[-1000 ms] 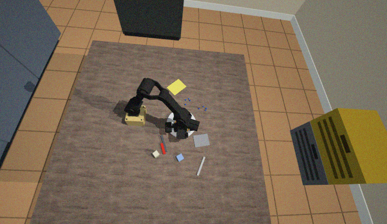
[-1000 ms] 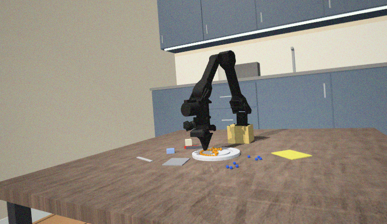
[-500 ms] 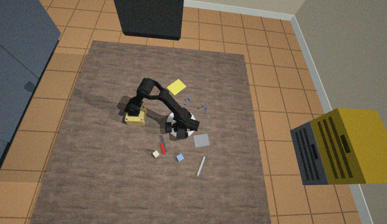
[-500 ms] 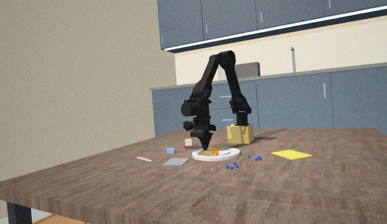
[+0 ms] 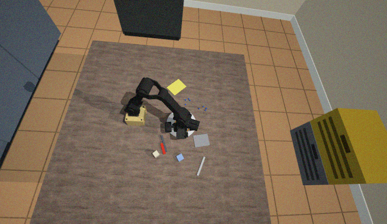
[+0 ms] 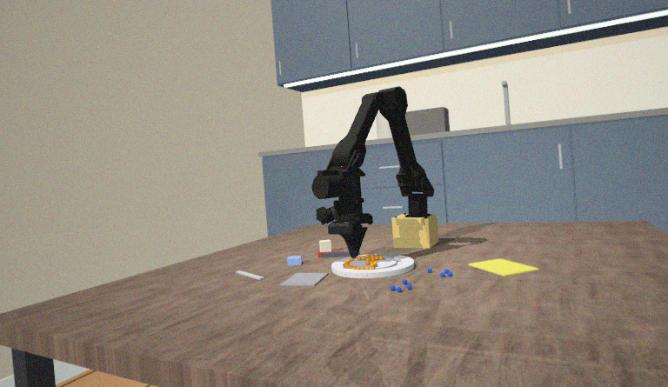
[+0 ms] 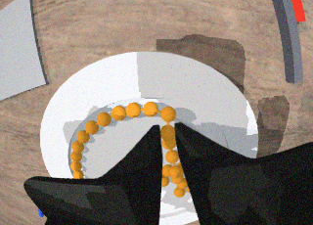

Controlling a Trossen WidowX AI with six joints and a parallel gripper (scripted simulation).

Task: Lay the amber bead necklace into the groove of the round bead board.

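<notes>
Right now my gripper tip is 10 cm to the left of the red stick, 10 cm past it and 2 cm above it. From my gripper tip the other things lie so: cream cube (16 cm to the right, 14 cm behind); light blue cube (17 cm to the right, 1 cm below, 1 cm ahead); grey square tile (15 cm ahead, 6 cm to the right, 2 cm below).
</notes>
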